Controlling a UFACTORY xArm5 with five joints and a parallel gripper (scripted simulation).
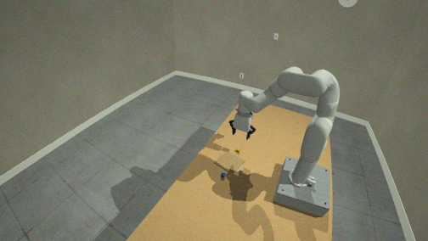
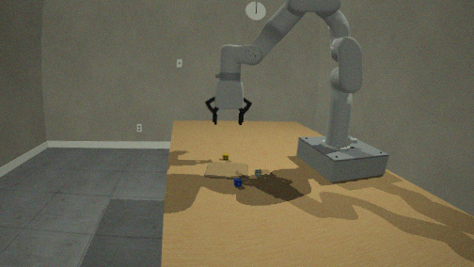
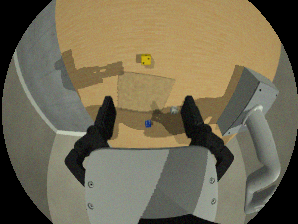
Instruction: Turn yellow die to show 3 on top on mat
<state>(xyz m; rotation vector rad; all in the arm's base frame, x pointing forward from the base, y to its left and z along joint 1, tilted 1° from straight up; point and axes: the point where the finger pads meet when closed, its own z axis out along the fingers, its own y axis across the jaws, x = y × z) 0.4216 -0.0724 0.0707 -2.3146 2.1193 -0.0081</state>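
Right now my hand is 140 mm above the yellow die and 10 mm to the left of it. The rest, counted from my hand: blue die (230 mm to the left, 140 mm below, 20 mm behind); then grey die (150 mm to the left, 140 mm below, 100 mm behind); then tan mat (150 mm below, 110 mm to the left).
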